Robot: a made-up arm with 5 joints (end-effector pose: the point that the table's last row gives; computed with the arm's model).
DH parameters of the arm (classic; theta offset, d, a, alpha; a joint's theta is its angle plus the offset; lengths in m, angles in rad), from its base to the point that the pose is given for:
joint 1: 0 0.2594 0 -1.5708
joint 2: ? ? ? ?
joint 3: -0.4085 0 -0.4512 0
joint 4: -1.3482 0 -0.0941 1.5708
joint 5: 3.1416 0.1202 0 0
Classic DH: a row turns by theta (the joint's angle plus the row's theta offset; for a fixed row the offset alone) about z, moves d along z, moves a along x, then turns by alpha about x.
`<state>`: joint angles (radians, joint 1 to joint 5).
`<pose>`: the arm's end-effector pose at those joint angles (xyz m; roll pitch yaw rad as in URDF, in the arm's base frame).
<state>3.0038 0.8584 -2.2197 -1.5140 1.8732</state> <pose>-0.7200 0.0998 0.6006 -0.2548 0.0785 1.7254</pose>
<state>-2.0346 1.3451 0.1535 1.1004 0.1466</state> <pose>0.0838 0.1676 0.1981 0.0878 0.5360 1.2777</pose>
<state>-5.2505 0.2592 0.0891 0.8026 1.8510</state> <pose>0.0199 0.0333 0.0264 2.0056 -0.2553 -0.6549</pose>
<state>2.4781 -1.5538 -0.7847 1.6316 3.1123</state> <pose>-0.0140 0.0109 0.6845 -3.1166 0.7064 -0.6250</pose>
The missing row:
joint 2: -1.3848 0 0.3873 0
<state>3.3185 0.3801 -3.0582 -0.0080 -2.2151</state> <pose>-0.2794 -0.0499 1.1738 0.3734 0.2674 -1.9874</pose>
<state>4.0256 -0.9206 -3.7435 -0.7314 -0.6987</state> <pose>0.4678 0.5705 0.3198 -2.4727 0.6359 -1.3311</pose>
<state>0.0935 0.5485 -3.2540 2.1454 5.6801</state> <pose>0.4966 0.0466 0.9359 2.7999 -0.4528 0.7760</pose>
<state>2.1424 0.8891 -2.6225 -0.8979 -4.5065</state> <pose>-0.3979 0.6185 0.7640 -0.5013 0.1000 0.7519</pose>
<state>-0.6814 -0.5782 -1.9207 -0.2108 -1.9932</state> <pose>0.0007 -0.0006 1.1778 0.3981 0.1725 0.5019</pose>
